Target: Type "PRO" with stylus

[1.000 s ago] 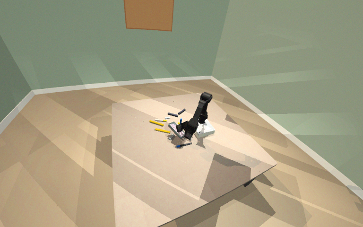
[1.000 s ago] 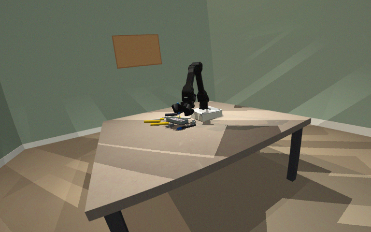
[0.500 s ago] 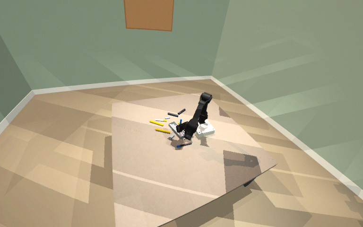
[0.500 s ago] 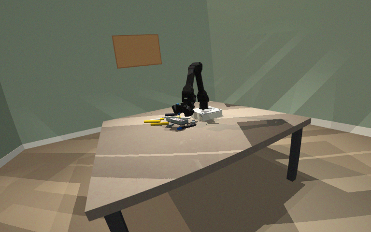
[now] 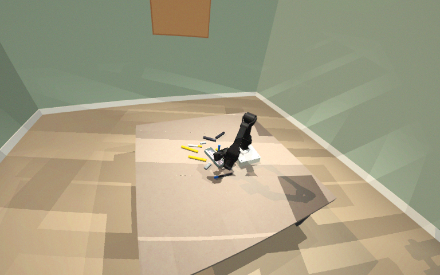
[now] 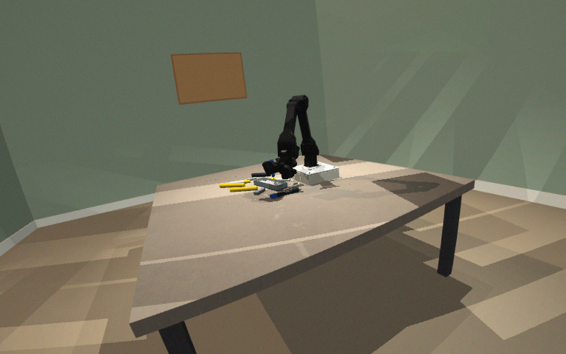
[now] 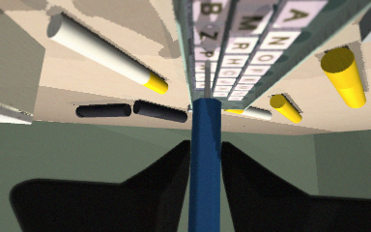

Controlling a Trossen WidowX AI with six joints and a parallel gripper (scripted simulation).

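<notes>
Now: gripper tip 11 cm short of the grey block, 5 cm to the right of it and 7 cm above it. Also, from my gripper tip: grey stylus tip: 5 cm below; blue stylus: 2 cm below; blue-capped dark pen: 7 cm ahead, 17 cm to the left, 7 cm below.
</notes>
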